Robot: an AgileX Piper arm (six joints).
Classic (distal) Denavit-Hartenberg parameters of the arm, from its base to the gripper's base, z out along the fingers. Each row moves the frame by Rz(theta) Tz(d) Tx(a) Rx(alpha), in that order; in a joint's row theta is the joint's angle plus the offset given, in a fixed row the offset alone. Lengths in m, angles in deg.
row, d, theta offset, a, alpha
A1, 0.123, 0, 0, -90
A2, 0, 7.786, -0.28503, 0
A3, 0, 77.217, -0.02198, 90
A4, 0.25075, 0, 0, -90
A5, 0, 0, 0, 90
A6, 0.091, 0, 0, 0
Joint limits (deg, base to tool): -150..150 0..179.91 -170..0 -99.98..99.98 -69.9..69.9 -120..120
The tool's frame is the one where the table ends.
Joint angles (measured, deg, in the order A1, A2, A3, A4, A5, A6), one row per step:
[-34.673, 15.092, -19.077, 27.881, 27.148, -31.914]
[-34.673, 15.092, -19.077, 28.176, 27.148, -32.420]
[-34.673, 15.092, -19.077, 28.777, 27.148, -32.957]
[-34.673, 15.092, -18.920, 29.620, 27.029, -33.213]
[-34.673, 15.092, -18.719, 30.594, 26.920, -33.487]
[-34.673, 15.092, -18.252, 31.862, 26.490, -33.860]
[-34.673, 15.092, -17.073, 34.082, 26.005, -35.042]
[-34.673, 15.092, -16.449, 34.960, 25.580, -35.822]
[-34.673, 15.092, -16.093, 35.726, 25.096, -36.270]
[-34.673, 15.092, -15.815, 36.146, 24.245, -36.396]
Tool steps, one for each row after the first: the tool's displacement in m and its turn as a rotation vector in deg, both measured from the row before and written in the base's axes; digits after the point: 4 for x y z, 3 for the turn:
[0.0001, 0.0002, 0.0001, -0.214, 0.016, 0.177]
[0.0002, 0.0003, 0.0002, 0.006, -0.146, 0.232]
[0.0004, 0.0003, -0.0005, 0.492, -0.345, 0.138]
[0.0004, 0.0004, -0.0007, 0.612, -0.369, 0.163]
[0.0006, 0.0001, -0.0017, 0.777, -0.523, 0.058]
[0.0012, 0.0003, -0.0054, 1.204, -0.240, 0.326]
[0.0005, -0.0002, -0.0027, 0.186, -0.030, 0.059]
[0.0003, -0.0002, -0.0012, 0.221, -0.335, -0.084]
[0.0002, -0.0007, -0.0004, 0.037, -0.563, -0.423]

